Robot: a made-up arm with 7 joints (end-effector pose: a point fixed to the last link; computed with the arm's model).
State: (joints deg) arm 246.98 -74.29 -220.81 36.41 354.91 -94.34 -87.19
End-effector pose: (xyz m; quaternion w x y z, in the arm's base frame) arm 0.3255 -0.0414 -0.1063 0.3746 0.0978 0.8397 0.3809
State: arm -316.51 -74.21 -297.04 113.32 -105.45 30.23 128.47
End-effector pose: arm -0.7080 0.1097 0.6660 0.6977 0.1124 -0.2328 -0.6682
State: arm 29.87 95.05 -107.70 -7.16 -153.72 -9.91 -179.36
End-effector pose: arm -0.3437 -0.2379 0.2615 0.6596 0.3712 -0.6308 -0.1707
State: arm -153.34 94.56 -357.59 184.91 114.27 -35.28 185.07
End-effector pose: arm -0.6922 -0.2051 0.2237 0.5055 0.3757 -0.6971 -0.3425
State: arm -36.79 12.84 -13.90 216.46 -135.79 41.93 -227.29
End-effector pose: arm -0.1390 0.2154 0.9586 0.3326 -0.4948 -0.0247 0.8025
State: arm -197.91 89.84 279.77 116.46 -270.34 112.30 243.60
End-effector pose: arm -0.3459 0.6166 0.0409 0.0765 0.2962 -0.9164 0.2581
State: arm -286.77 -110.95 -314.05 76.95 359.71 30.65 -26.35
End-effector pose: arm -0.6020 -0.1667 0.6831 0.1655 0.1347 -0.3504 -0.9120
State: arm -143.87 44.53 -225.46 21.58 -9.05 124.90 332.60
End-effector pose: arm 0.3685 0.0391 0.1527 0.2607 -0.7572 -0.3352 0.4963
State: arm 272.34 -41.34 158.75 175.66 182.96 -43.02 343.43
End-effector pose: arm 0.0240 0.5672 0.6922 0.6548 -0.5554 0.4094 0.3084
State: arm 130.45 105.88 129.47 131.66 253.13 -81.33 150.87
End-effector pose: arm -0.5262 0.3209 0.4242 0.3103 0.0343 0.1982 0.9291
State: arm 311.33 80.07 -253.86 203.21 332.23 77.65 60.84
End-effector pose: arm 0.3558 -0.6620 0.2964 0.6351 -0.2593 0.7103 -0.1575
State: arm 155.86 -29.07 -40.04 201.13 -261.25 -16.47 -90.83
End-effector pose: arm 0.4772 -0.2703 0.7466 0.7993 -0.0283 0.4496 -0.3978
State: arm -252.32 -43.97 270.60 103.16 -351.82 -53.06 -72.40
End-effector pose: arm 0.5978 -0.2149 0.6419 0.3074 0.4257 -0.1741 0.8330
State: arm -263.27 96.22 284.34 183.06 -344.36 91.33 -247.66
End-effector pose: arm -0.0504 0.7528 0.1392 0.0880 -0.8625 0.0774 -0.4924
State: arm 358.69 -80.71 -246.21 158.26 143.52 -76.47 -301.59
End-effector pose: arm -0.5783 0.2606 0.3354 0.7022 -0.5428 0.3347 0.3168
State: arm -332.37 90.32 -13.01 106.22 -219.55 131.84 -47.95
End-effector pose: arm 0.4764 0.2269 -0.2343 0.9090 -0.4010 0.0588 0.0971
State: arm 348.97 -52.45 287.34 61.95 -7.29 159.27 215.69
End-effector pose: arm 0.0114 -0.4435 0.3395 0.4508 -0.4719 -0.6097 -0.4499
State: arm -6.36 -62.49 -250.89 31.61 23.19 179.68 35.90
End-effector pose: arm 0.0874 0.2707 0.0828 0.8060 0.3848 -0.2830 -0.3497
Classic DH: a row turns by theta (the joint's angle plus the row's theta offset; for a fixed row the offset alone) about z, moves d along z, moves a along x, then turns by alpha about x. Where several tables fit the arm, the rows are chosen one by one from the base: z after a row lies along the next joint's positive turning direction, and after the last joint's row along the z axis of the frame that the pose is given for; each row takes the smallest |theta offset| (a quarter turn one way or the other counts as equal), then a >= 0, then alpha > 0; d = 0 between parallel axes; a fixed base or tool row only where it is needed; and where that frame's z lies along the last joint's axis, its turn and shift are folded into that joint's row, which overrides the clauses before.
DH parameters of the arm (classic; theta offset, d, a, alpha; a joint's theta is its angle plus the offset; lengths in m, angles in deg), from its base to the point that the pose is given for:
joint 1: 0 0.2636 0 -90
joint 2: 0 0 0 90
joint 3: 0 0.1782 0.0797 90
joint 4: 0 0 0.1128 90
joint 5: 0 0.4986 0 90
joint 6: 0 0 0.0893 -90
joint 7: 0 0.114 0 0

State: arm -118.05 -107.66 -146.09 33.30 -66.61 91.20 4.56
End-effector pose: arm -0.3327 -0.2699 -0.0710 0.3346 -0.2057 0.7318 -0.5570
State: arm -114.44 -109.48 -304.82 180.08 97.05 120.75 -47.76
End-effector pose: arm 0.2866 0.5359 -0.1062 0.2998 0.5022 0.7217 -0.3703
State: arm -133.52 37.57 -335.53 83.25 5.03 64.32 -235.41
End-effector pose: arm -0.1986 -0.6434 -0.0075 0.1480 0.4811 0.8498 0.1564
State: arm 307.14 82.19 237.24 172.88 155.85 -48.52 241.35
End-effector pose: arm 0.3122 -0.5842 0.4918 0.9208 0.3443 -0.1051 0.1503
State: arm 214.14 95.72 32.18 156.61 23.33 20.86 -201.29
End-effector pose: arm -0.6141 -0.5232 0.0101 0.4010 0.8698 0.1579 -0.2402
